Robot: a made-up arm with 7 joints. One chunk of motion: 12 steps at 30 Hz.
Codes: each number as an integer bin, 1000 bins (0 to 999) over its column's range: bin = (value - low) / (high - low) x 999, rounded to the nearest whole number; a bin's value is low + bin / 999 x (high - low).
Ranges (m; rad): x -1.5..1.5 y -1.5..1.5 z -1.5..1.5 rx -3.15..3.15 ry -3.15..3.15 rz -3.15..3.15
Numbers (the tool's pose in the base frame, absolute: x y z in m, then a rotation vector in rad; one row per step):
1: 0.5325 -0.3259 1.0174 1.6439 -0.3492 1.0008
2: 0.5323 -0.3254 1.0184 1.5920 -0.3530 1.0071
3: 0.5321 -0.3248 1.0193 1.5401 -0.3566 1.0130
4: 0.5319 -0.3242 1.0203 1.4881 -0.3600 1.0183
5: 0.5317 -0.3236 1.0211 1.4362 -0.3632 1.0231
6: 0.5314 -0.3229 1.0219 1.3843 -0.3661 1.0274
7: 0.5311 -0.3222 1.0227 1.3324 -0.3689 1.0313
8: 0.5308 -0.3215 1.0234 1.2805 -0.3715 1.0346
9: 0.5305 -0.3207 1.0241 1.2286 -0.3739 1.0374
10: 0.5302 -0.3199 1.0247 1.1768 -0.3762 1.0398
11: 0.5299 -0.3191 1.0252 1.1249 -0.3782 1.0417
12: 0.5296 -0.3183 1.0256 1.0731 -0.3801 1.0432
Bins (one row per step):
1: 677 391 838 760 444 658
2: 677 391 839 752 444 659
3: 677 391 839 744 443 660
4: 677 392 839 735 442 661
5: 677 392 840 727 442 662
6: 676 392 840 719 441 662
7: 676 392 840 711 441 663
8: 676 392 840 703 441 664
9: 676 393 841 694 440 664
10: 676 393 841 686 440 664
11: 676 393 841 678 440 665
12: 676 394 841 670 439 665

